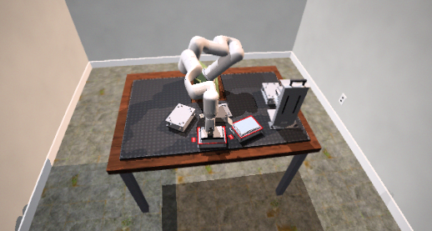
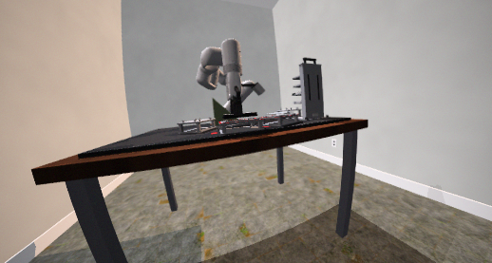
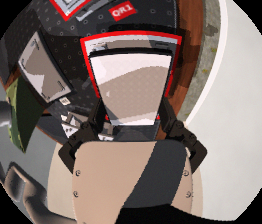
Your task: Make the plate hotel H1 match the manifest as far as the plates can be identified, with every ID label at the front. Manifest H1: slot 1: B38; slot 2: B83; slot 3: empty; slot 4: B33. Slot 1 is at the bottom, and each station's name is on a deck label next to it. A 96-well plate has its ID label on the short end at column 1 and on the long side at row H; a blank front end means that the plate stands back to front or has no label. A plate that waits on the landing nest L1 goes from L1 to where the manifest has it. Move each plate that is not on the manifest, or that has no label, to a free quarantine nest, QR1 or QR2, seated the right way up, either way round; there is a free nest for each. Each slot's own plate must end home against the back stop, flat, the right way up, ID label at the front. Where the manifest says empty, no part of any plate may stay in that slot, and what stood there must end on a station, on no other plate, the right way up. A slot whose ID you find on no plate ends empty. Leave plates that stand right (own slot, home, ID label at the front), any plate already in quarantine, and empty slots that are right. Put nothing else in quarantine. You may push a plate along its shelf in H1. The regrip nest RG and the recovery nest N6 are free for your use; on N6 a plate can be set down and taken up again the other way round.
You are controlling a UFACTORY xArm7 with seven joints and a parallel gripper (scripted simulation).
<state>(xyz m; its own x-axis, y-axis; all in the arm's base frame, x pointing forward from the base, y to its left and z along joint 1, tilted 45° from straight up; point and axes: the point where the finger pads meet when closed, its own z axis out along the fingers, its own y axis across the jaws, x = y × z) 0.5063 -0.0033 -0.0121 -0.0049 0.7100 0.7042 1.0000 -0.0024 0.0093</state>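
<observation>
Right now the QR1 deck label is 13 cm to the left of my hand, 7 cm below it and 1 cm behind it. From my hand the other things lie so: H1 deck label: 57 cm to the left, 24 cm behind, 7 cm below; plate: 1 cm to the left, 1 cm below.
</observation>
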